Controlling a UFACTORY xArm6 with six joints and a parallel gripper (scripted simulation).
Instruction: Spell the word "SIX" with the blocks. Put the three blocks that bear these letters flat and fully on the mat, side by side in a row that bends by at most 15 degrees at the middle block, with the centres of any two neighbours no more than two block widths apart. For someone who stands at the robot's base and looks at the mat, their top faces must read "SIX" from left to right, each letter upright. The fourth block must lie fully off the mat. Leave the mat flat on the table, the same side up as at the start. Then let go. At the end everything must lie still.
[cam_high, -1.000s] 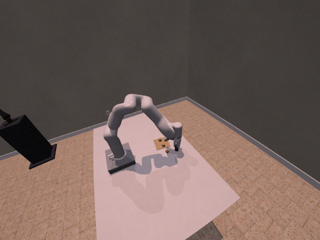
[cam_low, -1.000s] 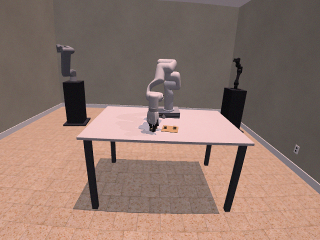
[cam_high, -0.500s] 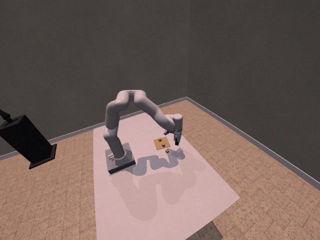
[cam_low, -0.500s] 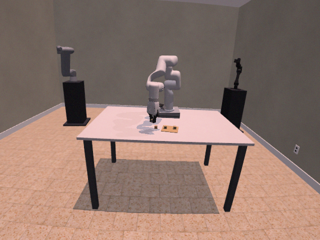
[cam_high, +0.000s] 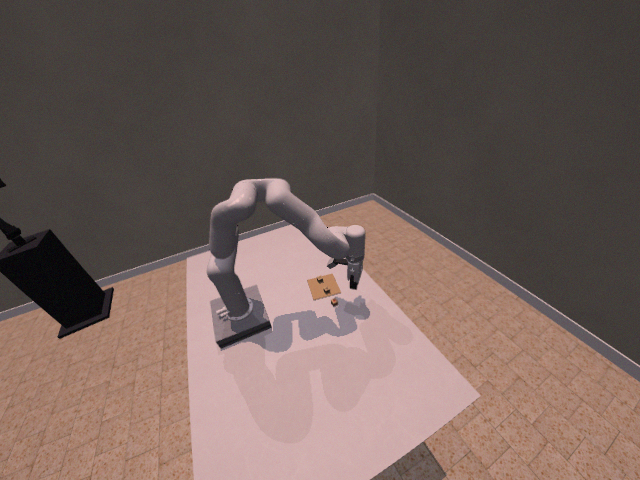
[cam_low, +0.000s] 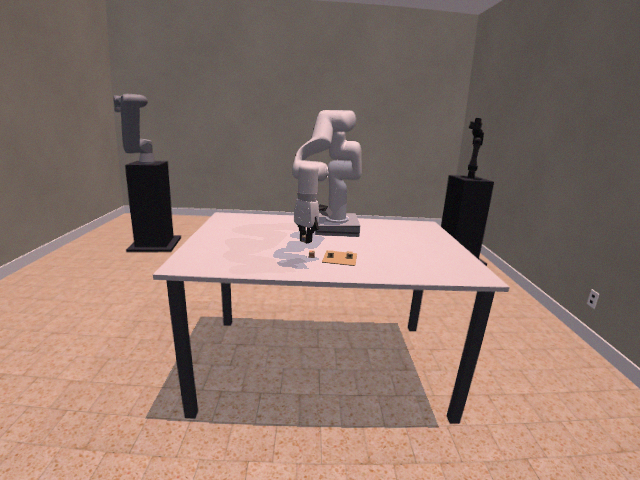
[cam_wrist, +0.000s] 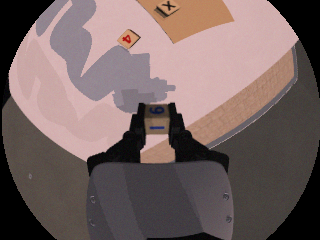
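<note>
The tan mat is 160 mm to the left of my hand, 120 mm below it and 70 mm behind it.
</note>
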